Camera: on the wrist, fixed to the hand. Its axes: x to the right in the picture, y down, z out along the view.
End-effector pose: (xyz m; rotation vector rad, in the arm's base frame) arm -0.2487 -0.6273 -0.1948 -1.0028 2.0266 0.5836
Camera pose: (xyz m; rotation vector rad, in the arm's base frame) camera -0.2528 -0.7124 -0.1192 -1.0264 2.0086 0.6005
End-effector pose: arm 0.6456 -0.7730 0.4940 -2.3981 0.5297 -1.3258
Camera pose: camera 0.5526 -0.7389 0.5504 -2.4275 0.5267 -1.3240
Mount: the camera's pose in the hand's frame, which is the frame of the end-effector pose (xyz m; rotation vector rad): -0.0212 -0.0419 -0.1038 -0.0209 -0.0071 -0.0154
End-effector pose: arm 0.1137 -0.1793 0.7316 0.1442 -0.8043 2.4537
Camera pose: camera 0.1608 -0.1014 0.6631 0.1509 -0.8286 2.4309
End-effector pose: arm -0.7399 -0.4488 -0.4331 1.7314 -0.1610 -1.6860
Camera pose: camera -0.6636 -0.3656 -0.4487 1.7156 -0.1332 -1.6993
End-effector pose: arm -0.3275 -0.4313 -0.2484 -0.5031 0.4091 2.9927
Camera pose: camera -0.2702 -0.4202 -0.3463 -0.4949 0.3721 2.9861
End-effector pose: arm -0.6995 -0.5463 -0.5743 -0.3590 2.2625 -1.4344
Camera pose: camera -0.7324 -0.4730 -0.4935 -0.3883 2.2753 -1.4158
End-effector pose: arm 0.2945 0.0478 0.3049 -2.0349 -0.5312 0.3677
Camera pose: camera 0.3151 -0.0214 0.3931 -2.0492 -0.5569 0.3616
